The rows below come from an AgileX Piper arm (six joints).
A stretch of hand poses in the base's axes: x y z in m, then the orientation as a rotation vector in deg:
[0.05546 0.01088 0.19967 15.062 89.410 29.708]
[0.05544 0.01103 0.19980 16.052 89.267 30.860]
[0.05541 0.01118 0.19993 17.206 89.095 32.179]
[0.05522 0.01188 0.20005 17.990 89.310 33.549]
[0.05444 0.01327 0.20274 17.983 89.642 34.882]
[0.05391 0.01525 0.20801 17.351 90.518 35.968]
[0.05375 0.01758 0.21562 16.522 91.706 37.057]
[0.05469 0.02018 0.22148 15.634 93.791 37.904]
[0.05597 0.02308 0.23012 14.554 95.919 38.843]
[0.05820 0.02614 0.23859 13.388 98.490 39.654]
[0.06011 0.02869 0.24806 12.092 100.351 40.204]
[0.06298 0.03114 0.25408 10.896 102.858 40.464]
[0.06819 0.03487 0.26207 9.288 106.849 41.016]
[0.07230 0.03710 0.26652 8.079 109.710 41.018]
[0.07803 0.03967 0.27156 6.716 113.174 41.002]
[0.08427 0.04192 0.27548 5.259 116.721 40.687]
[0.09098 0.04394 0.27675 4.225 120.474 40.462]
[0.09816 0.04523 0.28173 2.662 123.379 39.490]
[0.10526 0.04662 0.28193 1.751 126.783 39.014]
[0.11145 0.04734 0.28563 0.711 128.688 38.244]
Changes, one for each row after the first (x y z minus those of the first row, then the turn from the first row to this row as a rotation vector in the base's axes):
[-0.00002 0.00015 0.00013 1.354 0.146 0.113]
[-0.00005 0.00030 0.00026 2.917 0.321 0.233]
[-0.00024 0.00100 0.00038 4.226 0.775 0.692]
[-0.00102 0.00239 0.00307 5.013 1.128 1.620]
[-0.00155 0.00437 0.00834 5.180 1.823 2.874]
[-0.00171 0.00670 0.01595 5.184 2.767 4.309]
[-0.00077 0.00930 0.02181 4.868 4.542 5.809]
[0.00051 0.01220 0.03045 4.497 6.320 7.481]
[0.00274 0.01526 0.03892 3.941 8.502 9.207]
[0.00465 0.01781 0.04839 3.260 9.977 10.691]
[0.00752 0.02026 0.05441 2.381 12.086 12.063]
[0.01273 0.02399 0.06240 1.270 15.538 14.151]
[0.01684 0.02622 0.06685 0.224 17.995 15.434]
[0.02257 0.02879 0.07189 -0.968 21.005 16.913]
[0.02881 0.03104 0.07581 -2.370 24.078 18.282]
[0.03552 0.03306 0.07708 -3.468 27.453 19.503]
[0.04270 0.03435 0.08206 -5.189 29.899 20.415]
[0.04980 0.03574 0.08226 -6.271 32.981 21.353]
[0.05599 0.03646 0.08596 -7.449 34.601 21.889]

